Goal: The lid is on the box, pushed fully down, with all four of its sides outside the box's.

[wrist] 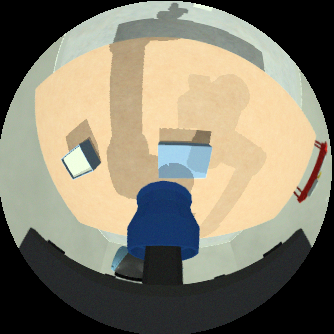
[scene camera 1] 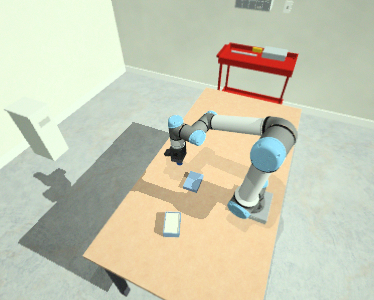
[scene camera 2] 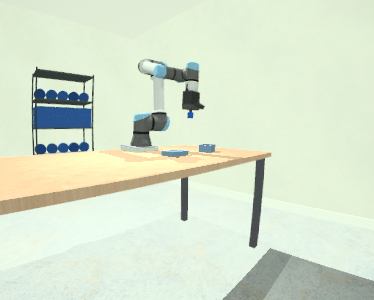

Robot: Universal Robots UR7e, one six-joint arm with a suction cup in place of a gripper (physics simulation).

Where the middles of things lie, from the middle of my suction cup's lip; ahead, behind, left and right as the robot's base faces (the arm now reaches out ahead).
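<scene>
My suction cup: 21 cm above the blue-grey lid (wrist: 175,159), 7 cm past it, 5 cm to the left of it. Blue-grey box (wrist: 82,159): 20 cm below my suction cup, 5 cm behind it, 27 cm to the left of it.
</scene>
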